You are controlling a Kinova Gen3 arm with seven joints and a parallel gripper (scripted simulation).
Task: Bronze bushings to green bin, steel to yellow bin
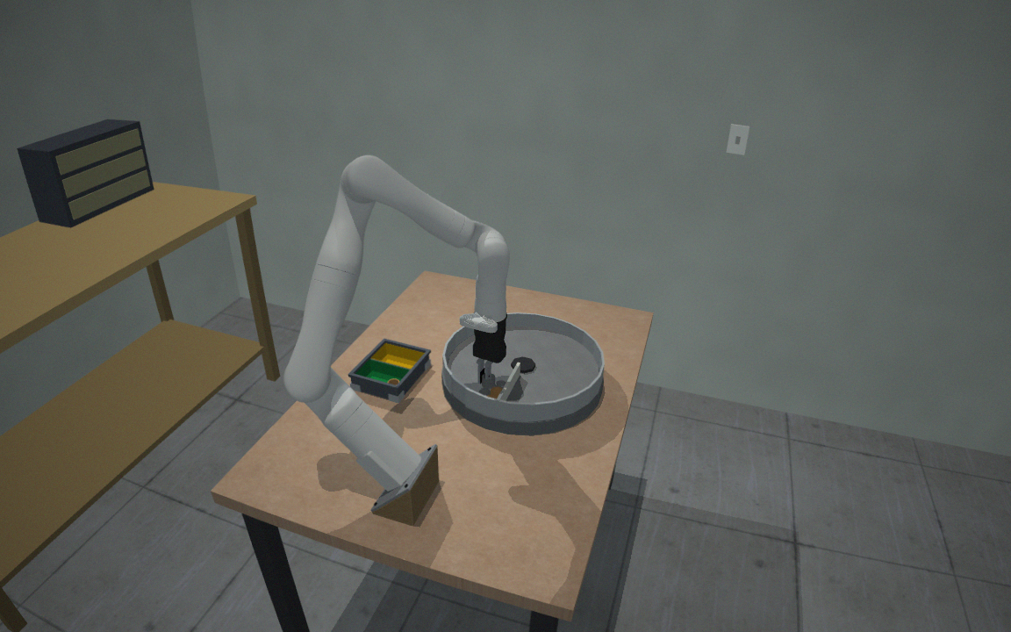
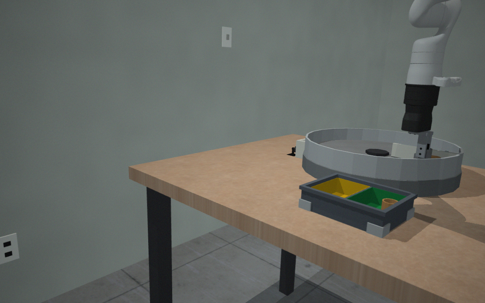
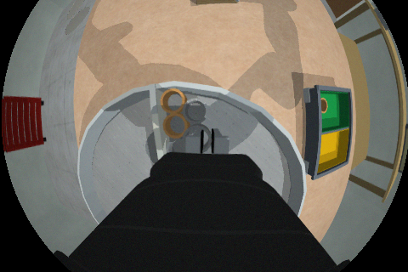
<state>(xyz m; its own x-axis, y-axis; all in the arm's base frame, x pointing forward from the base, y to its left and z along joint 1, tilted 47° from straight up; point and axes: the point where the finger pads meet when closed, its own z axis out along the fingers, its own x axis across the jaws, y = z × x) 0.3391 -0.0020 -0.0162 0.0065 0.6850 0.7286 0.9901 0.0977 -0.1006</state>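
My gripper is now 280 mm to the right of the bin tray and 70 mm above it. Round my hand: grey turntable: 140 mm ahead, 40 mm to the right, 50 mm below.
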